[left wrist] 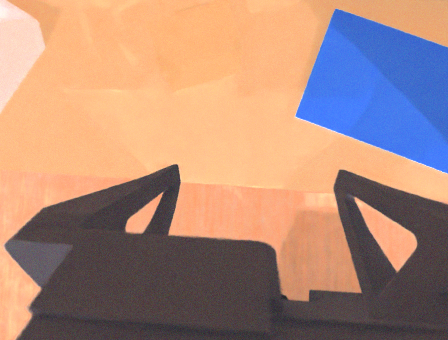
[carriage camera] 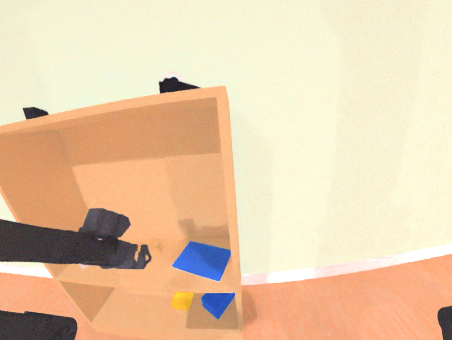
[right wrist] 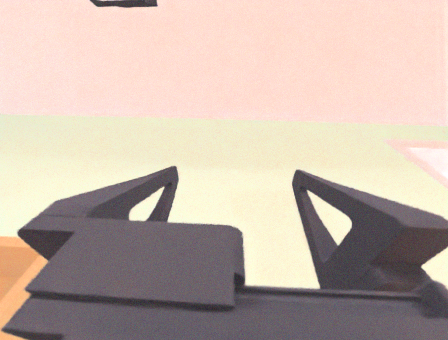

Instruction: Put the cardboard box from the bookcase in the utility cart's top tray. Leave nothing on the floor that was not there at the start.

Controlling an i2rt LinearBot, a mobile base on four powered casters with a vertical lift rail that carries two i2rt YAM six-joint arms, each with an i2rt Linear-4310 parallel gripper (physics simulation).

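Frame: origin at the left arm's base, x back, y right, z up, level; metres.
Where they show: left gripper, fingertip midpoint: [left wrist: 255, 175] [carriage camera: 137, 258]; right gripper, fingertip midpoint: [right wrist: 234, 174].
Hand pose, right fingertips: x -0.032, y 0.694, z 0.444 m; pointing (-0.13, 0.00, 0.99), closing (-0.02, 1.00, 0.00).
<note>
After its pixels a point has its place.
The cardboard box [carriage camera: 156, 247] @[y -0.023, x -0.421, z -0.073 m] [left wrist: 205, 52] @[y -0.054, x -0.414, z -0.073 m] is tan, nearly the shelf's colour, and lies on the bookcase's middle shelf, left of a blue item; its outline is faint. The bookcase [carriage camera: 231, 200] @[y 0.323, x -0.273, z 0.228 m] [right wrist: 22, 287] @[y 0.328, x -0.273, z 0.399 m] stands against the wall. My left gripper [carriage camera: 148, 256] [left wrist: 255, 175] @[y -0.003, x -0.282, z 0.016 m] is open and empty, in front of the box and apart from it; the arm reaches in from the left in the carriage view. My right gripper [right wrist: 234, 174] @[y 0.694, x -0.032, z 0.444 m] is open and empty, facing the wall right of the bookcase. The utility cart does not show in these views.
A flat blue item [carriage camera: 202, 260] @[y 0.180, x -0.392, z -0.115 m] [left wrist: 375, 90] @[y 0.151, x -0.402, z -0.115 m] lies right of the box. A whitish item [left wrist: 17, 55] @[y -0.297, x -0.420, z -0.100 m] is at the left. A yellow item [carriage camera: 182, 300] @[y 0.024, x -0.403, z -0.430 m] and another blue item [carriage camera: 218, 304] @[y 0.207, x -0.410, z -0.473 m] are on the lower shelf. Dark objects [carriage camera: 176, 86] @[y 0.202, x -0.361, z 0.514 m] [carriage camera: 35, 113] @[y -0.310, x -0.375, z 0.518 m] stand on the bookcase top.
</note>
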